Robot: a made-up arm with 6 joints.
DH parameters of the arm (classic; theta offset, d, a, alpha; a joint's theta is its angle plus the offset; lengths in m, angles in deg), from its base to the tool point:
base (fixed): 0 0.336 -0.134 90
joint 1: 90 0.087 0.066 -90
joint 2: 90 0.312 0.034 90
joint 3: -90 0.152 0.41 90
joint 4: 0 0.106 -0.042 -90
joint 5: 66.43 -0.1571 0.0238 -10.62
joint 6: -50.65 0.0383 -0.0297 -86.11
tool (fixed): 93.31 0.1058 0 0
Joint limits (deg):
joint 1: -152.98..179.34
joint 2: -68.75..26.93
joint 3: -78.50..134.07
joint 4: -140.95..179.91
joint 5: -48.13..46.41
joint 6: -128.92..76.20
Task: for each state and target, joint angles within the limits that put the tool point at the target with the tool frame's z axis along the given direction. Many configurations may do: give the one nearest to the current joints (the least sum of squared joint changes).
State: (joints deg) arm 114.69 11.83 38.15 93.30 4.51 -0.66
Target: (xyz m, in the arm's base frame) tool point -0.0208 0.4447 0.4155 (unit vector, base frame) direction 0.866 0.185 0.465
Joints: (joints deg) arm 141.91 26.69 67.56 115.37 45.87 -7.45
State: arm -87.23 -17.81 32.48 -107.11 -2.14 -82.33
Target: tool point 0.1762 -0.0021 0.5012 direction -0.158 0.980 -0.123
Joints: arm -77.94 -57.17 54.70 -81.20 -4.67 -93.28
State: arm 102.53 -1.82 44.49 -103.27 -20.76 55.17
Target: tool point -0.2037 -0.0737 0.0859 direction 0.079 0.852 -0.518
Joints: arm 148.22 2.41 -2.75 -60.56 -30.94 49.81
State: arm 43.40 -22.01 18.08 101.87 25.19 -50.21
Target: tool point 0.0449 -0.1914 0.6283 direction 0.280 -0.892 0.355
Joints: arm 8.12 -67.83 19.42 60.61 -26.19 -89.60
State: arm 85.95 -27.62 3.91 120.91 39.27 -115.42
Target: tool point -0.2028 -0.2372 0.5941 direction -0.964 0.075 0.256
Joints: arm 56.65 -30.30 -10.20 101.47 37.48 -114.21
